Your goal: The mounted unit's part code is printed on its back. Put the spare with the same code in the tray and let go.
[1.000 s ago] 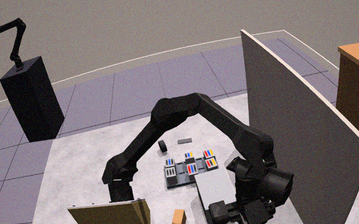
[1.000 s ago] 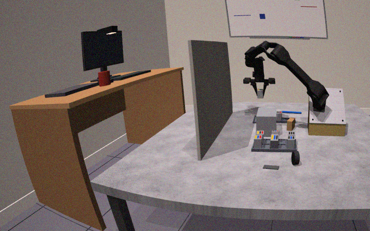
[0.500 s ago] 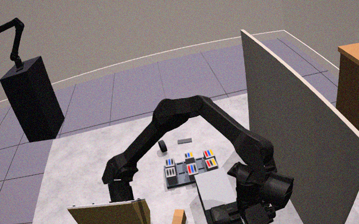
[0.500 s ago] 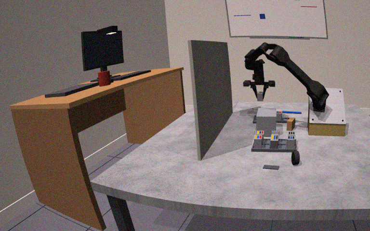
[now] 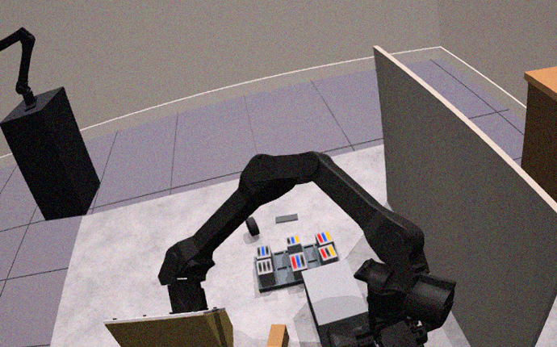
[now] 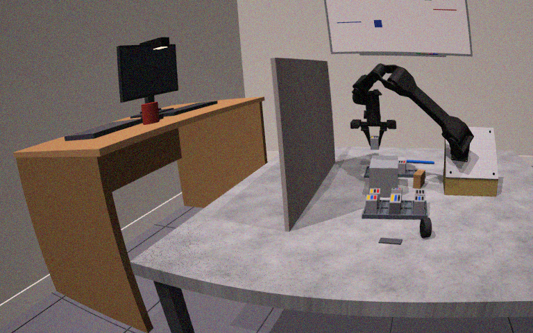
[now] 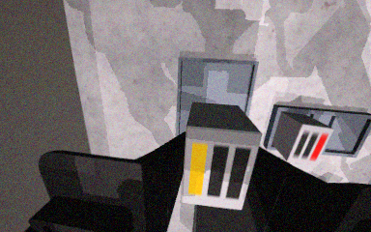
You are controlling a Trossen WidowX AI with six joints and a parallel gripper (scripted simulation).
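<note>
The tray lies 10 cm below my gripper tip and 1 cm behind it. Also, from my gripper tip: grey partition: 23 cm to the left, 17 cm ahead, 12 cm above; then tan block: 20 cm behind, 12 cm to the left, 8 cm below; then mounted unit: 20 cm to the left, 8 cm behind, 6 cm below.
</note>
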